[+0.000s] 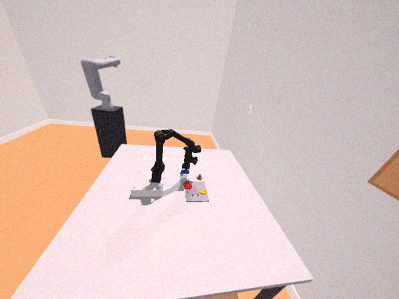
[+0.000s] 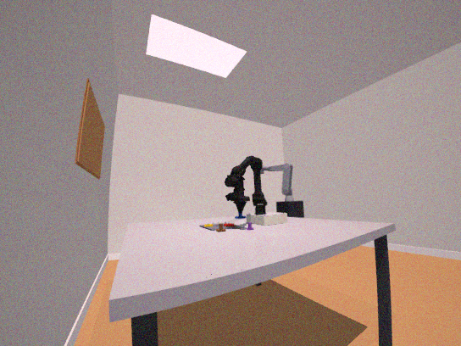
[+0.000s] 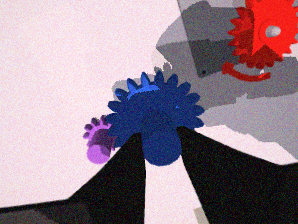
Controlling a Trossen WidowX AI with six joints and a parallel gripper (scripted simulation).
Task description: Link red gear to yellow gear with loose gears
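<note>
Now: the purple gear 7 cm below my gripper tip, 6 cm to the left of it and 3 cm behind it. Also, from my gripper tip: blue gear (1 cm below); brown gear (13 cm ahead, 7 cm below, 1 cm to the left); red gear (11 cm to the right, 7 cm below, 3 cm ahead).
</note>
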